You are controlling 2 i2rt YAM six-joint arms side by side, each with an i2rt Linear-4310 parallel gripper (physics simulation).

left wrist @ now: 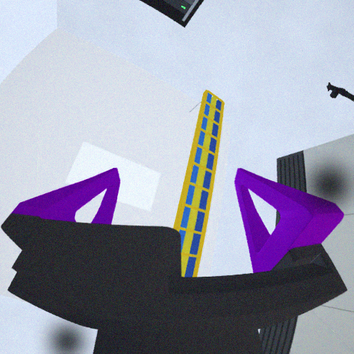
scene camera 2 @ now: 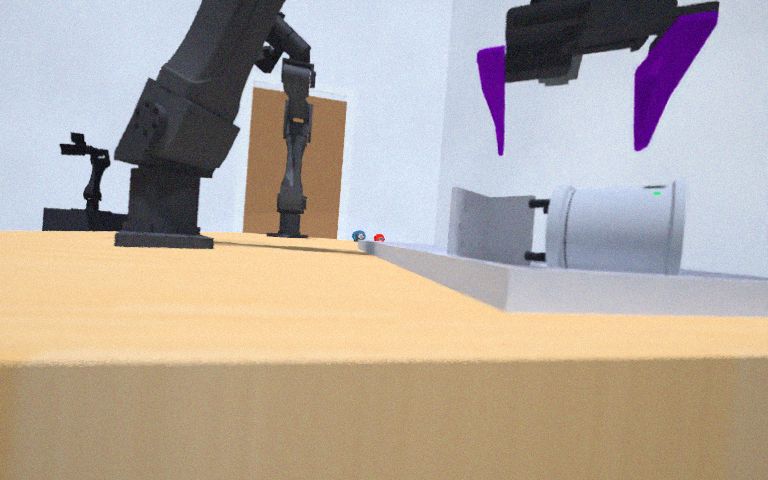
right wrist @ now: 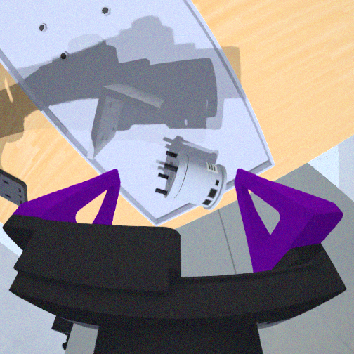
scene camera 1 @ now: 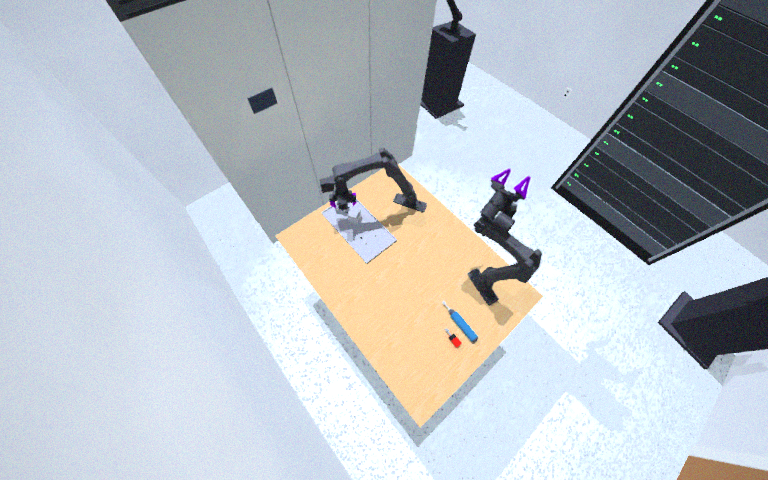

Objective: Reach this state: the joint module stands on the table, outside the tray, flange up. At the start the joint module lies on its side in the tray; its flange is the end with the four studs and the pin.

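Frame: origin at the left arm's base, x ahead, y left, z up, level; centimetres.
Seen in the pictures: left gripper, fingertip midpoint: (scene camera 1: pixel 519 172); right gripper, fingertip midpoint: (scene camera 2: pixel 565 152); left arm's base at its link origin: (scene camera 2: pixel 288 237) (scene camera 1: pixel 482 286); right arm's base at its link origin: (scene camera 2: pixel 162 241) (scene camera 1: pixel 410 203).
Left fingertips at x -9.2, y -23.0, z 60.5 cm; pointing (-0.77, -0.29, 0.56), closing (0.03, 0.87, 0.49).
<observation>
Offsets run from my left fingertips to a thing's middle. Level surfaces: height alone.
The joint module @[dy -53.3, dx +55.7, dz -57.0 cm] (scene camera 2: pixel 617 229) (right wrist: pixel 197 180), a white cylinder, lies on its side in the grey tray @[dy -39.1, dx +52.4, dz -59.7 cm] (scene camera 1: pixel 370 246) (scene camera 2: pixel 594 291) (right wrist: pixel 235 140), near the tray's end. Its dark studs point left in scene camera 2 and the right wrist view. In scene camera 1 I cannot make it out under the right arm. My right gripper (scene camera 1: pixel 343 202) (scene camera 2: pixel 569 151) (right wrist: pixel 177 175) is open and empty, pointing down, with its fingertips above the module. My left gripper (scene camera 1: pixel 516 175) (left wrist: pixel 177 174) is open and empty, raised and away from the tray.
An angled grey bracket @[dy -44.0, dx +51.8, dz -56.6 cm] (scene camera 2: pixel 492 229) (right wrist: pixel 107 125) stands in the tray beside the module's stud end. A blue screwdriver @[dy +32.0, dx +31.0, dz -58.5 cm] (scene camera 1: pixel 464 326) (scene camera 2: pixel 358 235) and a small red screwdriver @[dy +37.0, dx +38.2, dz -58.8 cm] (scene camera 1: pixel 454 340) (scene camera 2: pixel 379 237) lie on the wooden table @[dz -60.5 cm] (scene camera 1: pixel 317 271) (scene camera 2: pixel 226 305), near the left arm's base.
</observation>
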